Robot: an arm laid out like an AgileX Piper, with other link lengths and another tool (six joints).
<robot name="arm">
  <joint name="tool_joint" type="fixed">
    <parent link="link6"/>
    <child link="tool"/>
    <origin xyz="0.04 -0.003 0.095" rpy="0.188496 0 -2.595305"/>
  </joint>
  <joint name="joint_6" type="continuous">
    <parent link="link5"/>
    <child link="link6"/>
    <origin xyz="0 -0.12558 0" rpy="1.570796 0 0"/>
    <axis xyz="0 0 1"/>
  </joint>
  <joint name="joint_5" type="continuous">
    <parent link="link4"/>
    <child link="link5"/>
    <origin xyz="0 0 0" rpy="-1.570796 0 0"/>
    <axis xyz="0 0 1"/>
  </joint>
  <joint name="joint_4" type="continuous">
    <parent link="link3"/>
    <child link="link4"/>
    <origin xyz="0.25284 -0.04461 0" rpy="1.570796 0 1.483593"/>
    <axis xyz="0 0 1"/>
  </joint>
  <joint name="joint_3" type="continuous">
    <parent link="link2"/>
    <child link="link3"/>
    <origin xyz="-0.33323 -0.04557 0" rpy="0 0 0"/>
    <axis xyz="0 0 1"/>
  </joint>
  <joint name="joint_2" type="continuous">
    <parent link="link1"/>
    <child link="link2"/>
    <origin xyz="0 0 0" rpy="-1.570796 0 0"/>
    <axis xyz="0 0 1"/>
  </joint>
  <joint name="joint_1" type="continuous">
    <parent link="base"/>
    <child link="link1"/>
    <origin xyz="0 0 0.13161" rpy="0 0 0"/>
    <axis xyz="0 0 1"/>
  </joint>
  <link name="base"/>
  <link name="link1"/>
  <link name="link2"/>
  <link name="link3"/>
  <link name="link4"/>
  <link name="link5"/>
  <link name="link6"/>
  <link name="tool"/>
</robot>
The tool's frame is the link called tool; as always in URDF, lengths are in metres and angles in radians. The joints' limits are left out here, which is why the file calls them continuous.
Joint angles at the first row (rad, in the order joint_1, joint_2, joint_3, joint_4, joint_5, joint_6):
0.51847, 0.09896, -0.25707, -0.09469, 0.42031, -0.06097
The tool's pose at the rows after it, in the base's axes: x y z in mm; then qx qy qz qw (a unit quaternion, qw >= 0):
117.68, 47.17, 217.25, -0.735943, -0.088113, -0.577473, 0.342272
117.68, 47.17, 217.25, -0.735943, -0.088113, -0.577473, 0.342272
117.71, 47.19, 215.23, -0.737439, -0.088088, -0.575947, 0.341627
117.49, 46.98, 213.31, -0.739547, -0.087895, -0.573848, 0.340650
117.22, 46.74, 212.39, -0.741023, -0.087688, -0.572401, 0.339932
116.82, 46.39, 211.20, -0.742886, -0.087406, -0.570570, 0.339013
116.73, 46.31, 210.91, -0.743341, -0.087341, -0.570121, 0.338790
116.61, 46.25, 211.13, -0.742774, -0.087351, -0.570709, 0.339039
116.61, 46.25, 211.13, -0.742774, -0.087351, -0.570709, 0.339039
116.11, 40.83, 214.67, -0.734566, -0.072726, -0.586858, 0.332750
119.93, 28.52, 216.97, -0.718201, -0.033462, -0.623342, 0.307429
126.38, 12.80, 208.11, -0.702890, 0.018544, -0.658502, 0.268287
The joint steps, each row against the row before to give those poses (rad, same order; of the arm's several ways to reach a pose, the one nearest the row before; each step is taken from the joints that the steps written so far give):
-0.00002, -0.00003, -0.00001, 0.00005, 0.00003, -0.00005
0.00000, 0.00000, 0.00000, 0.00000, 0.00000, 0.00000
-0.00003, 0.00005, 0.00448, 0.00007, -0.00005, -0.00006
0.00009, -0.00003, 0.00248, -0.00020, 0.00383, 0.00020
-0.00003, -0.00001, 0.00001, 0.00006, 0.00439, -0.00006
0.00002, -0.00041, -0.00001, -0.00005, 0.00599, 0.00005
0.00001, -0.00005, 0.00002, -0.00003, 0.00139, 0.00002
-0.00009, -0.00168, -0.00002, 0.00021, -0.00001, -0.00020
0.00000, 0.00000, 0.00000, 0.00000, 0.00000, 0.00000
-0.03895, -0.02907, 0.00001, 0.00212, -0.00002, 0.00002
-0.11379, -0.03870, 0.02547, 0.00261, -0.04315, 0.00079
-0.15003, -0.03149, 0.06410, -0.00012, -0.07700, 0.00998

